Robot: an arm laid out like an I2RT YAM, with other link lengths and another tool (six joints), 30 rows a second.
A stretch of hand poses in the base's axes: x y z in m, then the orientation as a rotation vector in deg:
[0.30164, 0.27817, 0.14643, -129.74, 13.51, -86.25]
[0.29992, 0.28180, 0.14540, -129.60, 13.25, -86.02]
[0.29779, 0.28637, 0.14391, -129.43, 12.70, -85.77]
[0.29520, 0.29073, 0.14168, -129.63, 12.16, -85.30]
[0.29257, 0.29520, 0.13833, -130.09, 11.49, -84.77]
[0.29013, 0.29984, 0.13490, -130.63, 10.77, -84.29]
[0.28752, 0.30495, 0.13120, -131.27, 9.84, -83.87]
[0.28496, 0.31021, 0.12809, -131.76, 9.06, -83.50]
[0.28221, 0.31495, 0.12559, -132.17, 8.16, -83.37]
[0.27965, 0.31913, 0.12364, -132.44, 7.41, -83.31]
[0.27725, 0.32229, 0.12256, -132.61, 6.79, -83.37]
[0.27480, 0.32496, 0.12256, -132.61, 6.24, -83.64]
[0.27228, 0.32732, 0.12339, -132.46, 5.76, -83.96]
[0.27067, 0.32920, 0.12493, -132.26, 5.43, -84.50]
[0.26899, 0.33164, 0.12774, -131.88, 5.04, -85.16]
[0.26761, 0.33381, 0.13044, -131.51, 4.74, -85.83]
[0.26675, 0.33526, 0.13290, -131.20, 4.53, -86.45]
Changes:
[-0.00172, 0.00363, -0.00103, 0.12, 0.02, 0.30]
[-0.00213, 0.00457, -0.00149, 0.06, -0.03, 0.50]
[-0.00259, 0.00436, -0.00223, -0.12, 0.26, 0.46]
[-0.00263, 0.00447, -0.00335, -0.33, 0.39, 0.48]
[-0.00244, 0.00464, -0.00343, -0.43, 0.39, 0.46]
[-0.00261, 0.00511, -0.00370, -0.61, 0.37, 0.53]
[-0.00256, 0.00526, -0.00311, -0.47, 0.30, 0.46]
[-0.00275, 0.00474, -0.00250, -0.56, 0.11, 0.46]
[-0.00256, 0.00418, -0.00195, -0.43, 0.03, 0.39]
[-0.00240, 0.00316, -0.00108, -0.36, -0.06, 0.30]
[-0.00245, 0.00267, 0.00000, -0.30, -0.23, 0.23]
[-0.00252, 0.00236, 0.00083, -0.19, -0.31, 0.22]
[-0.00161, 0.00188, 0.00154, -0.19, -0.44, 0.06]
[-0.00168, 0.00244, 0.00281, -0.13, -0.59, 0.12]
[-0.00138, 0.00217, 0.00270, -0.11, -0.58, 0.05]
[-0.00086, 0.00145, 0.00246, -0.10, -0.51, -0.01]

